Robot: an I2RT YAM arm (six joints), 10 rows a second.
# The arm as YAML. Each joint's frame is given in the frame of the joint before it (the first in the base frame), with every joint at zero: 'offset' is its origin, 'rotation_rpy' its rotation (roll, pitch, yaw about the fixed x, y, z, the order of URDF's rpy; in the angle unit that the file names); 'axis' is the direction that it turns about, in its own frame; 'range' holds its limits. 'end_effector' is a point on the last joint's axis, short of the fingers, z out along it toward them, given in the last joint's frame.
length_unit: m
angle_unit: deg
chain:
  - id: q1
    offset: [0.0, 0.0, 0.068]
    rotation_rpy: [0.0, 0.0, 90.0]
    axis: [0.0, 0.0, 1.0]
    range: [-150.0, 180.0]
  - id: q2
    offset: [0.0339, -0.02, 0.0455]
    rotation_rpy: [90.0, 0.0, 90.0]
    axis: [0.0, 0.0, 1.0]
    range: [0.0, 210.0]
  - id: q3
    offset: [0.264, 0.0, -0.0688]
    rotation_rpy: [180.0, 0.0, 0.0]
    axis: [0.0, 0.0, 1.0]
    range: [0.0, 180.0]
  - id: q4
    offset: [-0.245, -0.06, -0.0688]
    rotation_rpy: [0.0, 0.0, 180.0]
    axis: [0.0, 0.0, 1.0]
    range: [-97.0, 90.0]
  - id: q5
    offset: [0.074, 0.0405, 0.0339]
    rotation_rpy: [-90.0, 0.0, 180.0]
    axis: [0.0, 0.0, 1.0]
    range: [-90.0, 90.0]
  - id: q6
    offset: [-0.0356, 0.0, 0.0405]
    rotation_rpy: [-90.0, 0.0, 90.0]
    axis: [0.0, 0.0, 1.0]
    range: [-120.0, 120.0]
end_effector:
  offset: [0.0, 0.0, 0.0]
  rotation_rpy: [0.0, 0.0, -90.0]
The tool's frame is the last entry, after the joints.
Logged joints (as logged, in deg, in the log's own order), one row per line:
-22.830 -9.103 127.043 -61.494 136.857 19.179
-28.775 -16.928 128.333 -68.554 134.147 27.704
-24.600 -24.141 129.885 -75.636 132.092 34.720
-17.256 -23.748 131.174 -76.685 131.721 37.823
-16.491 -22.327 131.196 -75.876 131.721 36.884
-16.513 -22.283 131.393 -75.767 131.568 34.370
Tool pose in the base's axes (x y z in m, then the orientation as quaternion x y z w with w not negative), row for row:
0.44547 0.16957 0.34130 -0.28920 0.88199 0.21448 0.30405
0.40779 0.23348 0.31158 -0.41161 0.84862 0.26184 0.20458
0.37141 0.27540 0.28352 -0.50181 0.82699 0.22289 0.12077
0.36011 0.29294 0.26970 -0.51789 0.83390 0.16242 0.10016
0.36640 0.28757 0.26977 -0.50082 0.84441 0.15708 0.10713
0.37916 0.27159 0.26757 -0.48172 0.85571 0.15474 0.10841
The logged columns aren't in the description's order. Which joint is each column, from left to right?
Columns, left to right: q5, q6, q2, q4, q3, q1.
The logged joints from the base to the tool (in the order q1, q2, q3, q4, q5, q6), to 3 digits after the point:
19.179 127.043 136.857 -61.494 -22.830 -9.103
27.704 128.333 134.147 -68.554 -28.775 -16.928
34.720 129.885 132.092 -75.636 -24.600 -24.141
37.823 131.174 131.721 -76.685 -17.256 -23.748
36.884 131.196 131.721 -75.876 -16.491 -22.327
34.370 131.393 131.568 -75.767 -16.513 -22.283

